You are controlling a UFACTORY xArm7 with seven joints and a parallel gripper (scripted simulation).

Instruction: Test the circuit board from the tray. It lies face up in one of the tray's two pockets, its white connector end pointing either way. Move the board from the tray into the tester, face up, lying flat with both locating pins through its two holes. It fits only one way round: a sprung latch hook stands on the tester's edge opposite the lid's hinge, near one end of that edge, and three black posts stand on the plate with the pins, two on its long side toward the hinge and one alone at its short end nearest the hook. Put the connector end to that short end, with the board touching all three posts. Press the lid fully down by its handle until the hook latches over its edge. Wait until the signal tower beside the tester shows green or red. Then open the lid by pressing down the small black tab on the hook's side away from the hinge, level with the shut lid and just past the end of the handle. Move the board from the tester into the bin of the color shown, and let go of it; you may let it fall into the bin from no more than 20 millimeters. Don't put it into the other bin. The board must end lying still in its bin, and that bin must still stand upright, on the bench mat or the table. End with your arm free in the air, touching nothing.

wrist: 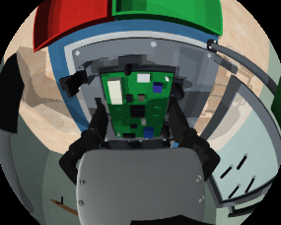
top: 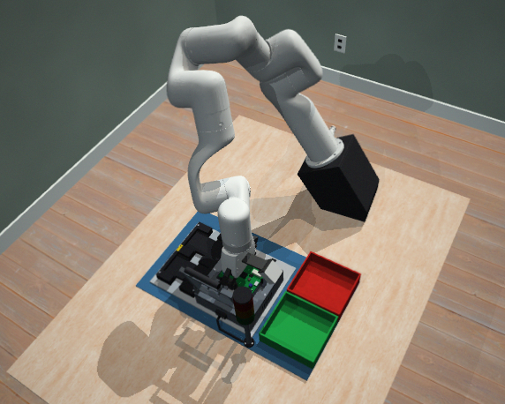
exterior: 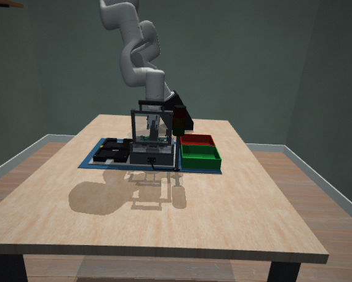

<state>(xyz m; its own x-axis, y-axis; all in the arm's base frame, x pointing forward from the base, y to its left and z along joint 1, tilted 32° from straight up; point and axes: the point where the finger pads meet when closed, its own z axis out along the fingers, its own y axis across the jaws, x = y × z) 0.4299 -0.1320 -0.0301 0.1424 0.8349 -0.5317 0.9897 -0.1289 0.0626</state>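
My hand is right at the green circuit board. The rest, counted from my hand: clear lid (12 cm ahead, 2 cm to the right, 10 cm above); then tester plate (1 cm ahead, 1 cm to the left, 1 cm below); then green bin (7 cm ahead, 19 cm to the left, 6 cm below).
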